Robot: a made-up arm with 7 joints. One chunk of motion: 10 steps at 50 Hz.
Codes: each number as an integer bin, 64 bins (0 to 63) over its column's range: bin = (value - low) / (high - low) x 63, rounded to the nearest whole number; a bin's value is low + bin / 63 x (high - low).
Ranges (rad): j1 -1.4..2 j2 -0.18..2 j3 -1.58..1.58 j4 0..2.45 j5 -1.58..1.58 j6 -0.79..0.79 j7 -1.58..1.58
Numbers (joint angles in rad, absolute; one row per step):
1: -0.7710 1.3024 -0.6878 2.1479 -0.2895 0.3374 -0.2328
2: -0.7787 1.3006 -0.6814 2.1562 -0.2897 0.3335 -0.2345
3: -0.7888 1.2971 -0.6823 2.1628 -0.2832 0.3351 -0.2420
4: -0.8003 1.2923 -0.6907 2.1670 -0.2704 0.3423 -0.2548
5: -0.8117 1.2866 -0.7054 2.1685 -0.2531 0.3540 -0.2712
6: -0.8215 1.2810 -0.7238 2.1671 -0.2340 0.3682 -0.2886
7: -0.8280 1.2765 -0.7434 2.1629 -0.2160 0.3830 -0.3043
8: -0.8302 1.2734 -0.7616 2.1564 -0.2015 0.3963 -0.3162
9: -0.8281 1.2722 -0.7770 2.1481 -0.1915 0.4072 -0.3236
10: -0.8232 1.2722 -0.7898 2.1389 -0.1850 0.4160 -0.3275
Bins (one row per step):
1: 12 43 18 55 26 45 27
2: 12 43 18 55 26 45 27
3: 11 43 18 56 26 45 27
4: 11 43 18 56 26 45 26
5: 11 42 17 56 26 46 26
6: 11 42 17 56 27 46 26
7: 11 42 17 56 27 47 25
8: 11 42 16 55 27 47 25
9: 11 42 16 55 28 48 25
10: 11 42 16 55 28 48 25

